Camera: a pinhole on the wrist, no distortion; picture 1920 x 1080 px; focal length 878.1 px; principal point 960.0 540.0 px. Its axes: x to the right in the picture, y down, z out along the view. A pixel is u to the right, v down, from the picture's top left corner.
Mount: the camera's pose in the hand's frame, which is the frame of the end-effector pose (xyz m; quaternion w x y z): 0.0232 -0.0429 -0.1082 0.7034 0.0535 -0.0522 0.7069
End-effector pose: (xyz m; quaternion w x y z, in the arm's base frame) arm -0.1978 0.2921 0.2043 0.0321 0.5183 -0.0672 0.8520
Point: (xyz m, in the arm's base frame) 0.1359 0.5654 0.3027
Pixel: 537.4 730.0
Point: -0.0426 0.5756 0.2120
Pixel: 149.8 880.0
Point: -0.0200 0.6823 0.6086
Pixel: 297.1 56.9
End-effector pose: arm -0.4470 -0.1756 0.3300 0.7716 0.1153 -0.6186 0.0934
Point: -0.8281 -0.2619 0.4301
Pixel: 1229.2 555.6
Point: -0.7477 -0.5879 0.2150
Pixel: 629.8 883.3
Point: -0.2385 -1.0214 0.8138
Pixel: outside the picture
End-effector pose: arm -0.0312 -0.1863 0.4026 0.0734 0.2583 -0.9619 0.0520
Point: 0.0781 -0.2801 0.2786
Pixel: 779.2 877.5
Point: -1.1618 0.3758 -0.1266
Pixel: outside the picture
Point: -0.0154 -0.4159 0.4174
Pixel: 99.0 78.6
